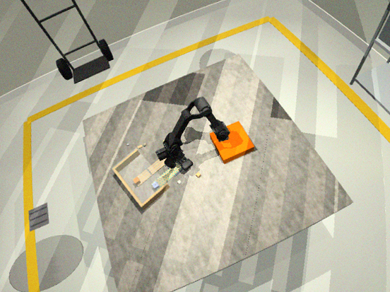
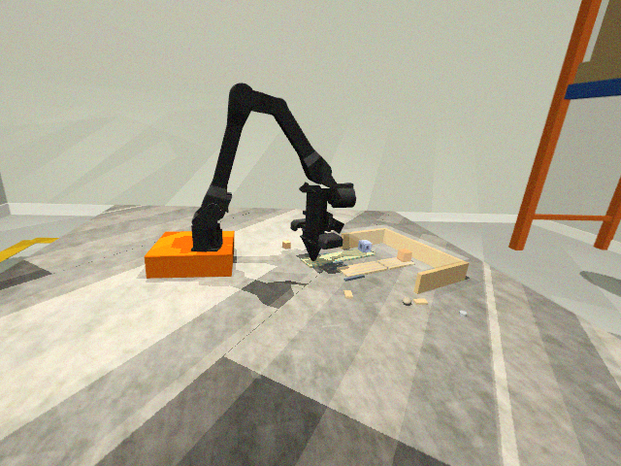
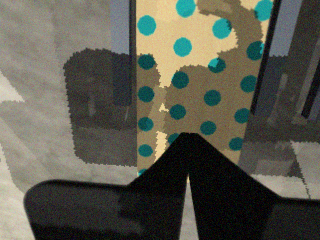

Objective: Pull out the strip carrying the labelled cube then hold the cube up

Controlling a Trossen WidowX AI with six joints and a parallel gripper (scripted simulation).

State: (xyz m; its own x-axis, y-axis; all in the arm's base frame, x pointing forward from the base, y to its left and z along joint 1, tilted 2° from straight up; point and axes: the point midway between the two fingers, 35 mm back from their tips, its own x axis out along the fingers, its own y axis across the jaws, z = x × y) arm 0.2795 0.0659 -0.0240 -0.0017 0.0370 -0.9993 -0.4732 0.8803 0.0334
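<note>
My gripper tip is now 120 mm to the right of the white block and 40 mm short of it. From my gripper tip the other things lie so: brown cube 110 mm to the left, 80 mm behind.
</note>
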